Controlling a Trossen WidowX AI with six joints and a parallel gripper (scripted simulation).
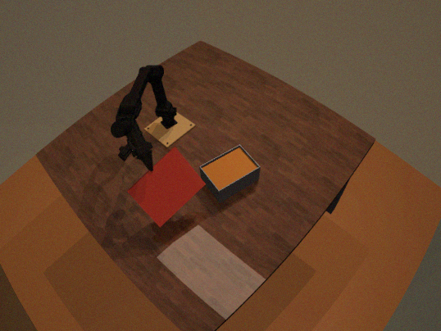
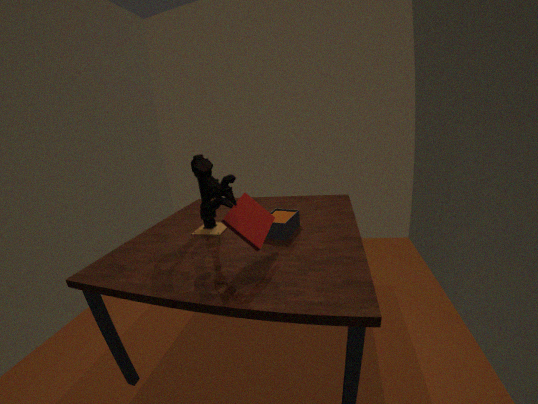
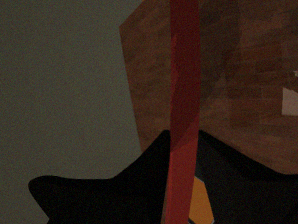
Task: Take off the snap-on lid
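The lid lies 6 cm ahead of my gripper tip, 2 cm to the left of it and 6 cm below it. From my gripper tip the other things lie so: storage box: 8 cm ahead, 29 cm to the left, 19 cm below.
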